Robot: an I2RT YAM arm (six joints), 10 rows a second.
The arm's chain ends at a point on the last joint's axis. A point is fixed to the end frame.
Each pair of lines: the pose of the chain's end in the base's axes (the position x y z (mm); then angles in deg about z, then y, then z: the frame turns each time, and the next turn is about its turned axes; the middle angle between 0 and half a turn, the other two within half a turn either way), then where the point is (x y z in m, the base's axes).
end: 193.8 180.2 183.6 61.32 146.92 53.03
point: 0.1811 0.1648 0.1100
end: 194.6 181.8 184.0 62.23 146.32 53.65
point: 0.1820 0.1672 0.1102
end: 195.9 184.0 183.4 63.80 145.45 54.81
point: 0.1832 0.1706 0.1094
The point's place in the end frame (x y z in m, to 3 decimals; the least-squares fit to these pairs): 0.037 -0.043 0.051
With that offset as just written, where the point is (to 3 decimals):
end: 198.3 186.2 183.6 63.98 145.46 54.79
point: 0.186 0.173 0.110
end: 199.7 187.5 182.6 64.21 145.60 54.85
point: 0.187 0.174 0.109
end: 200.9 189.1 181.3 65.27 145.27 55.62
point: 0.188 0.176 0.107
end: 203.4 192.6 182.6 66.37 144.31 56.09
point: 0.191 0.181 0.108
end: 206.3 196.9 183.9 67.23 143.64 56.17
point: 0.194 0.186 0.109
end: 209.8 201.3 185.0 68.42 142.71 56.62
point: 0.198 0.191 0.110
